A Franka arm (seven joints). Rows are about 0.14 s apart.
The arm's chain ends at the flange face. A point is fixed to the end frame.
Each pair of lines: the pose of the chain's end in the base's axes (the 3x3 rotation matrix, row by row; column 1 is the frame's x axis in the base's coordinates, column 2 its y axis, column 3 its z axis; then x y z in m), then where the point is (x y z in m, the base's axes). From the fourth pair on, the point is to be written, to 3 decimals.
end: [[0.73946, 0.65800, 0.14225], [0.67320, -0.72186, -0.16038], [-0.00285, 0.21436, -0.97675]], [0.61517, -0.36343, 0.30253]
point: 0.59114 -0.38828 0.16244
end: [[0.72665, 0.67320, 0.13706], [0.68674, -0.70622, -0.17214], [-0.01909, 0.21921, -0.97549]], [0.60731, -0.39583, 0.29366]
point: 0.58258 -0.42320 0.15416
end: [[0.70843, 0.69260, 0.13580], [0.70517, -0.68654, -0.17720], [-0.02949, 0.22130, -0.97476]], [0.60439, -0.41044, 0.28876]
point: 0.57957 -0.43968 0.14966
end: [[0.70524, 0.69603, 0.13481], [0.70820, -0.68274, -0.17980], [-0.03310, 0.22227, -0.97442]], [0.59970, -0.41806, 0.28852]
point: 0.575 -0.448 0.150
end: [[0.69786, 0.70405, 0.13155], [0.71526, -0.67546, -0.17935], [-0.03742, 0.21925, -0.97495]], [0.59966, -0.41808, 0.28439]
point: 0.574 -0.448 0.146
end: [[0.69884, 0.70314, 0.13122], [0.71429, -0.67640, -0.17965], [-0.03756, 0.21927, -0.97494]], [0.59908, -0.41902, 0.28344]
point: 0.574 -0.449 0.145
